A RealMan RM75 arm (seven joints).
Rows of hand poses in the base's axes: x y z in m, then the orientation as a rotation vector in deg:
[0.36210, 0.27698, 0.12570, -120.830, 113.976, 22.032]
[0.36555, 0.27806, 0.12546, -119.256, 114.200, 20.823]
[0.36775, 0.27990, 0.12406, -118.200, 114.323, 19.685]
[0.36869, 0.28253, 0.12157, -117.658, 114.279, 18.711]
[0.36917, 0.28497, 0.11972, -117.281, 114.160, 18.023]
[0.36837, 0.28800, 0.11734, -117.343, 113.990, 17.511]
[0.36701, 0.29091, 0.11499, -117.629, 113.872, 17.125]
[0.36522, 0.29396, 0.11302, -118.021, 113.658, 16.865]
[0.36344, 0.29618, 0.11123, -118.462, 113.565, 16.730]
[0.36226, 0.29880, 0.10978, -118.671, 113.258, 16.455]
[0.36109, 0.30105, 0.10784, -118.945, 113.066, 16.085]
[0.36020, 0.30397, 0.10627, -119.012, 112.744, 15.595]
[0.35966, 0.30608, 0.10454, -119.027, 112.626, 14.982]
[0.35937, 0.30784, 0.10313, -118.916, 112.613, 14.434]
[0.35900, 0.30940, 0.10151, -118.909, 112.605, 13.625]
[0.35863, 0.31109, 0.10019, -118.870, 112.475, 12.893]
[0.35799, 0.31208, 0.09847, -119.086, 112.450, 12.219]
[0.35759, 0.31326, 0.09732, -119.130, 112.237, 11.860]
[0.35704, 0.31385, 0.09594, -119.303, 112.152, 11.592]
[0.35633, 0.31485, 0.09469, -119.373, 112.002, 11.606]
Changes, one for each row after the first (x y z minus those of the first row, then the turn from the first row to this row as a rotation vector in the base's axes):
[0.00345, 0.00108, -0.00024, 0.295, -1.149, -1.065]
[0.00565, 0.00292, -0.00164, 0.372, -2.117, -1.803]
[0.00659, 0.00555, -0.00413, 0.314, -2.888, -2.175]
[0.00707, 0.00799, -0.00598, 0.314, -3.475, -2.399]
[0.00627, 0.01102, -0.00836, 0.171, -3.829, -2.341]
[0.00491, 0.01393, -0.01071, -0.074, -4.002, -2.168]
[0.00312, 0.01698, -0.01268, -0.275, -4.114, -1.885]
[0.00134, 0.01920, -0.01447, -0.518, -4.075, -1.613]
[0.00016, 0.02182, -0.01592, -0.577, -4.309, -1.396]
[-0.00101, 0.02407, -0.01786, -0.771, -4.512, -1.197]
[-0.00190, 0.02699, -0.01943, -0.832, -4.926, -1.071]
[-0.00244, 0.02910, -0.02116, -1.026, -5.322, -1.067]
[-0.00273, 0.03086, -0.02257, -1.183, -5.673, -1.171]
[-0.00310, 0.03242, -0.02419, -1.508, -6.126, -1.241]
[-0.00347, 0.03411, -0.02551, -1.721, -6.610, -1.272]
[-0.00411, 0.03510, -0.02723, -2.108, -6.909, -1.198]
[-0.00451, 0.03628, -0.02838, -2.169, -7.199, -1.116]
[-0.00506, 0.03687, -0.02976, -2.331, -7.323, -1.007]
[-0.00577, 0.03787, -0.03101, -2.284, -7.366, -0.905]

